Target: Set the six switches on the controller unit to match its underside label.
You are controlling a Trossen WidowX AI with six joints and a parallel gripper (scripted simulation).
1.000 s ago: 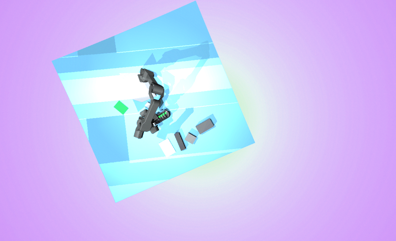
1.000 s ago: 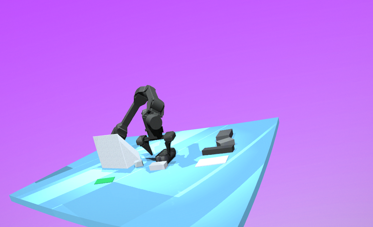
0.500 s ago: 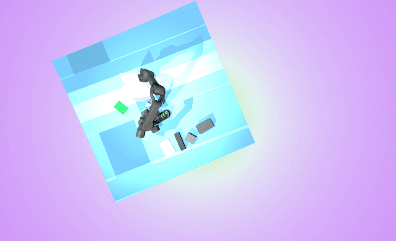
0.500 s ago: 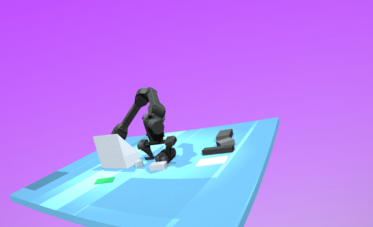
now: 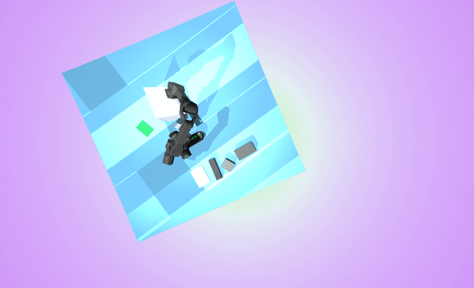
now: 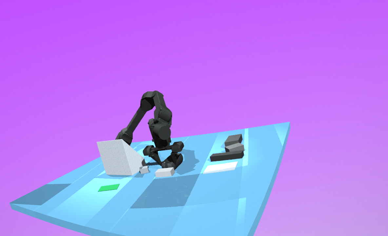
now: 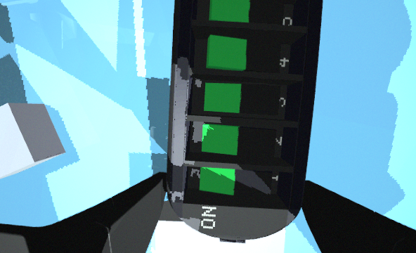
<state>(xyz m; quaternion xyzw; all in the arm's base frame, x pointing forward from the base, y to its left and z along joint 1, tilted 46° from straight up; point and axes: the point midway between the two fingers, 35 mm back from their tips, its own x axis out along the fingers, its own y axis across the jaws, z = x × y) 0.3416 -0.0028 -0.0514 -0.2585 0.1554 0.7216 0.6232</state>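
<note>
Now: gripper tip 10 mm short of the light grey block, 50 mm to the left of it and 20 mm above it. From my gripper tip the other things lie so: white-grey cube (140 mm behind, 20 mm to the right, 20 mm below); then dark bar (240 mm ahead, 130 mm to the left, 20 mm below); then white plate (250 mm ahead, 10 mm to the left, 30 mm below).
</note>
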